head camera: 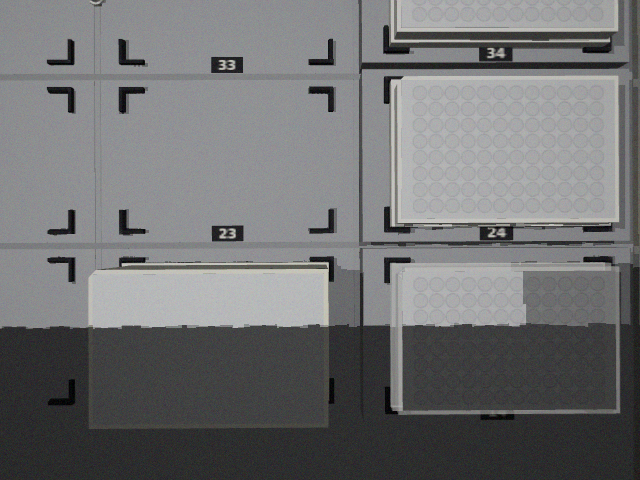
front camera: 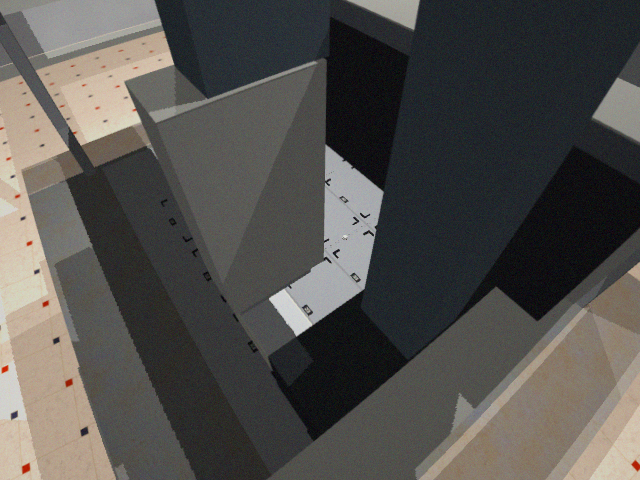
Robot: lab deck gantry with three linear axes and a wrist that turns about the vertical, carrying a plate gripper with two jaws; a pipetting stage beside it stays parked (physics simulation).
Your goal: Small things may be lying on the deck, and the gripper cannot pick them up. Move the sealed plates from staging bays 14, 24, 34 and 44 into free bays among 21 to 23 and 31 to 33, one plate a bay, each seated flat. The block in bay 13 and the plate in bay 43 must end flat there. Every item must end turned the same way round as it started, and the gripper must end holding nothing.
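Where they show: robot's base, origin of its link: (front camera: 162, 203).
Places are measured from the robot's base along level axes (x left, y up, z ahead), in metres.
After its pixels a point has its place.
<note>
The gripper's black body (front camera: 336, 377) @(x -0.002, y 0.353, z 0.583 m) and dark blue column (front camera: 465, 155) @(x 0.035, y 0.488, z 0.586 m) fill much of the front view; its jaws are hidden there and do not show in the head view, so their opening cannot be told. In the head view, sealed plates sit in bay 24 (head camera: 509, 149) @(x 0.150, y 0.029, z 0.557 m), bay 34 (head camera: 506, 15) @(x 0.225, y 0.029, z 0.555 m), cut by the top edge, and bay 14 (head camera: 465, 356) @(x 0.034, y 0.029, z 0.531 m), partly shaded. The white block (front camera: 292, 312) @(x 0.071, y 0.042, z 0.399 m) (head camera: 209, 351) @(x 0.042, y 0.042, z 0.393 m) lies in bay 13, its lower part shaded. Free bay 23 (head camera: 227, 160) @(x 0.150, y 0.000, z 0.392 m) and part of bay 33 (head camera: 227, 31) @(x 0.232, y 0.000, z 0.392 m) show. Bays 43 and 44 are hidden.
The large grey housing (front camera: 248, 170) @(x 0.016, y 0.417, z 0.477 m) stands left of the gripper column and hides much of the deck. A grey beam (front camera: 413, 387) @(x 0.011, y 0.400, z 0.615 m) crosses the front. A small round white thing (front camera: 345, 237) @(x 0.253, y 0.004, z 0.312 m) (head camera: 96, 2) @(x 0.250, y 0.002, z 0.310 m) lies on the deck near the line between bays 32 and 33.
</note>
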